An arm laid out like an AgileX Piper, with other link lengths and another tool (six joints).
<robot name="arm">
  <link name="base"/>
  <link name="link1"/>
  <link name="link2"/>
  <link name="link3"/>
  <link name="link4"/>
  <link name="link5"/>
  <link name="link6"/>
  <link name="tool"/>
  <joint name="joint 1" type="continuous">
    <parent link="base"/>
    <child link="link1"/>
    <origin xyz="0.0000 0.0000 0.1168" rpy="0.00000 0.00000 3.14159"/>
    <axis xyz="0 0 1"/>
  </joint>
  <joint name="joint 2" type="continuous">
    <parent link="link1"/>
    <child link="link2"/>
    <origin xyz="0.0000 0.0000 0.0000" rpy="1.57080 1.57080 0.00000"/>
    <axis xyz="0 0 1"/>
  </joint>
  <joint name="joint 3" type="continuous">
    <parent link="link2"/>
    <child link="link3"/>
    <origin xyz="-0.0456 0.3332 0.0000" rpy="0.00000 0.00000 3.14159"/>
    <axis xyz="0 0 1"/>
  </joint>
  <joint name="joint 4" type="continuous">
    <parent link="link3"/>
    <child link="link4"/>
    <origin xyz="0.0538 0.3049 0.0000" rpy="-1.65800 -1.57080 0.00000"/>
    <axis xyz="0 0 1"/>
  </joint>
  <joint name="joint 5" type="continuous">
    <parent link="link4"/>
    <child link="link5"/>
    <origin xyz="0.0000 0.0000 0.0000" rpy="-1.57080 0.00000 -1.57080"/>
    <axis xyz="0 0 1"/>
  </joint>
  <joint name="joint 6" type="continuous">
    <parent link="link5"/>
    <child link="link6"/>
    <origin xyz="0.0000 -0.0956 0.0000" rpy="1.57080 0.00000 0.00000"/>
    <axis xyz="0 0 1"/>
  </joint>
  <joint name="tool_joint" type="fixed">
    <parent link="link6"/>
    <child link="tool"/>
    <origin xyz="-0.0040 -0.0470 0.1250" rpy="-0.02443 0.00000 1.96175"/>
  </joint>
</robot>
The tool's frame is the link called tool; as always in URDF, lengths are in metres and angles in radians. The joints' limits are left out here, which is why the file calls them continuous.
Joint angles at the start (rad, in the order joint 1, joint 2, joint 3, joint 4, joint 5, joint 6):
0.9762, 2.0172, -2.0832, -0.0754, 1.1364, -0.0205
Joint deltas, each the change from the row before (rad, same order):
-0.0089, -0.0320, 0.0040, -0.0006, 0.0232, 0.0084
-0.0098, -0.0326, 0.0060, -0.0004, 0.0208, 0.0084
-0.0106, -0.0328, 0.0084, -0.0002, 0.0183, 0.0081
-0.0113, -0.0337, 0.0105, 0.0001, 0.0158, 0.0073
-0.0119, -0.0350, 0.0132, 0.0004, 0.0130, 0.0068
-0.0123, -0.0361, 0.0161, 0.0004, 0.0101, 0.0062
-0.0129, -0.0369, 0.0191, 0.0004, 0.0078, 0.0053
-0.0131, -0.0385, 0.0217, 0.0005, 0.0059, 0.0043
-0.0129, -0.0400, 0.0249, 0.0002, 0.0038, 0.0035
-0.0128, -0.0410, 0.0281, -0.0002, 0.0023, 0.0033
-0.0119, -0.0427, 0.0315, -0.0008, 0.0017, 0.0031
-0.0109, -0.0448, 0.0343, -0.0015, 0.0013, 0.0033
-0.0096, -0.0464, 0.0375, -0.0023, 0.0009, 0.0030
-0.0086, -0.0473, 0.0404, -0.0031, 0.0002, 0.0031
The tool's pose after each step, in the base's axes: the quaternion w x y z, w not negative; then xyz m. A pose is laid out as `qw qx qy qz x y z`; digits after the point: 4 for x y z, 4 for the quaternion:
0.0757 0.4461 0.8413 0.2959 0.3919 0.4593 0.3092
0.0766 0.4541 0.8360 0.2985 0.3902 0.4462 0.3233
0.0775 0.4622 0.8305 0.3012 0.3885 0.4328 0.3363
0.0786 0.4700 0.8247 0.3045 0.3867 0.4190 0.3490
0.0798 0.4776 0.8188 0.3084 0.3845 0.4050 0.3612
0.0812 0.4849 0.8127 0.3128 0.3821 0.3907 0.3727
0.0828 0.4919 0.8066 0.3172 0.3795 0.3762 0.3833
0.0846 0.4984 0.8005 0.3220 0.3763 0.3614 0.3935
0.0868 0.5042 0.7946 0.3268 0.3726 0.3465 0.4030
0.0892 0.5099 0.7888 0.3313 0.3682 0.3315 0.4113
0.0917 0.5152 0.7835 0.3352 0.3629 0.3164 0.4186
0.0943 0.5200 0.7783 0.3390 0.3566 0.3011 0.4251
0.0972 0.5243 0.7736 0.3422 0.3493 0.2858 0.4305
0.1001 0.5283 0.7694 0.3447 0.3413 0.2707 0.4345

